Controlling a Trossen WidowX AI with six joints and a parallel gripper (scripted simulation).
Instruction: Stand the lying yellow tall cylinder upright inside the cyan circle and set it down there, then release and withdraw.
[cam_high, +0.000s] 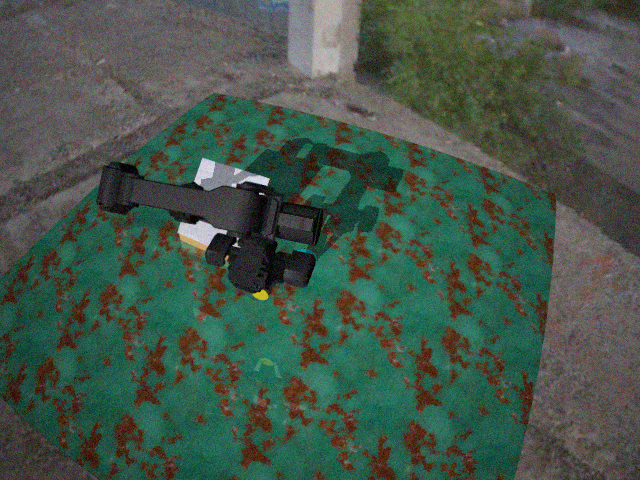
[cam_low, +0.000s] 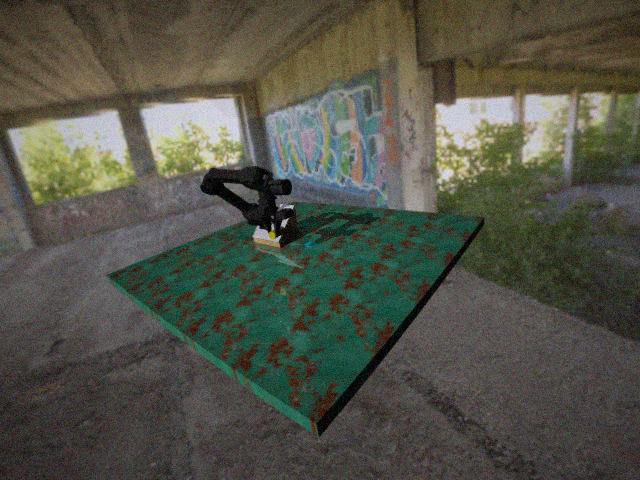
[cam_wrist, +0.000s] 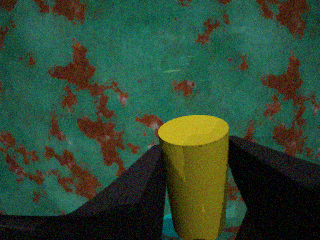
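My gripper tip is now 20 mm to the right of the yellow tall cylinder. From my gripper tip the other things lie so: cyan circle 10 mm behind, 210 mm to the left, 130 mm below.
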